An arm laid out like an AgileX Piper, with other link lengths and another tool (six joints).
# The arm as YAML. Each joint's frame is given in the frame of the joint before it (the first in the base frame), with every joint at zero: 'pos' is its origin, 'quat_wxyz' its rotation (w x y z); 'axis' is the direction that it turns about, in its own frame. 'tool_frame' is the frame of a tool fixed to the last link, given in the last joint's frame.
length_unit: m
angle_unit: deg
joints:
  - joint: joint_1
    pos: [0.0, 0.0, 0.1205]
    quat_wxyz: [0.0, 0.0, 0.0, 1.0]
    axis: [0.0, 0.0, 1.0]
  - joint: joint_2
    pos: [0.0, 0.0, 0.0]
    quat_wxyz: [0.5, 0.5, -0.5, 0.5]
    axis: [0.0, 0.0, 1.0]
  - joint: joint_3
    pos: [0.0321, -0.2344, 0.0]
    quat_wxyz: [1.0, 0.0, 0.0, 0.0]
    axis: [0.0, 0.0, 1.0]
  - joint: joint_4
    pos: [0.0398, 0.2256, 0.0]
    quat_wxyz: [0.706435, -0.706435, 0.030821, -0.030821]
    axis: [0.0, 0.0, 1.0]
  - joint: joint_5
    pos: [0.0, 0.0, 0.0]
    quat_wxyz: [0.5, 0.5, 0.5, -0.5]
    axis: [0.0, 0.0, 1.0]
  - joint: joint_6
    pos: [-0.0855, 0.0, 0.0]
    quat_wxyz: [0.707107, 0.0, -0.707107, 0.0]
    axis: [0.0, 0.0, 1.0]
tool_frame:
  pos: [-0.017, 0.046, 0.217]
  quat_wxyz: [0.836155, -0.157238, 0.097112, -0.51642]
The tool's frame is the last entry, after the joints.
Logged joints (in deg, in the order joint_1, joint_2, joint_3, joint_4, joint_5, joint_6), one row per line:
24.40 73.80 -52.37 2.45 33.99 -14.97
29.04 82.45 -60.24 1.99 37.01 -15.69
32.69 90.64 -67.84 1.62 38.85 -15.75
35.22 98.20 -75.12 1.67 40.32 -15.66
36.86 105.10 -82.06 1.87 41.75 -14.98
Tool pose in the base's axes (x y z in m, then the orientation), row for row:
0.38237 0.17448 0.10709 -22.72 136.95 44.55
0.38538 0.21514 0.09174 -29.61 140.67 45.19
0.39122 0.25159 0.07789 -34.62 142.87 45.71
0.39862 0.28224 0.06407 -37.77 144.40 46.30
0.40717 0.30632 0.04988 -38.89 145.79 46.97
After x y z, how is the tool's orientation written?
As a rotation vector, in degrees.
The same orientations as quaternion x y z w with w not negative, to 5 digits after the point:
-0.14894 0.89780 0.29205 0.29408
-0.19010 0.90314 0.29013 0.25301
-0.21910 0.90416 0.28928 0.22540
-0.23653 0.90428 0.28995 0.20557
-0.24158 0.90564 0.29178 0.19056

